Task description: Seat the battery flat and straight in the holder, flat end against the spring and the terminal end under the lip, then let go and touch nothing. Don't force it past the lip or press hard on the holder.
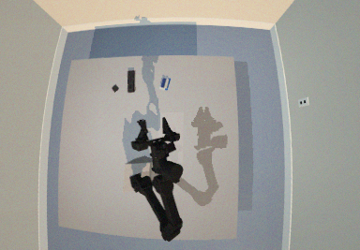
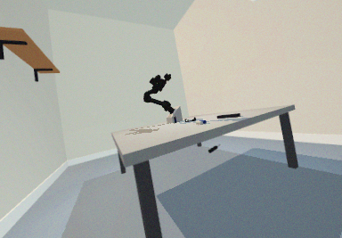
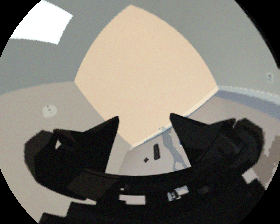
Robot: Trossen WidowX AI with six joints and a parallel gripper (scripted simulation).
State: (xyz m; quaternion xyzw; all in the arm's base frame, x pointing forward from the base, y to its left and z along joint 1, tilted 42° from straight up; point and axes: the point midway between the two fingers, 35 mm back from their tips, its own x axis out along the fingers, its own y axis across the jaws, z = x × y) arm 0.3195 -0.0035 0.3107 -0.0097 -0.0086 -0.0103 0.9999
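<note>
My gripper tip is 150 mm past the battery, 100 mm to the right of it and 380 mm above it. The rest, counted from my gripper tip: white blister card 290 mm ahead, 20 mm to the right, 400 mm below; black remote 340 mm ahead, 220 mm to the left, 400 mm below; black block 310 mm ahead, 340 mm to the left, 410 mm below.
</note>
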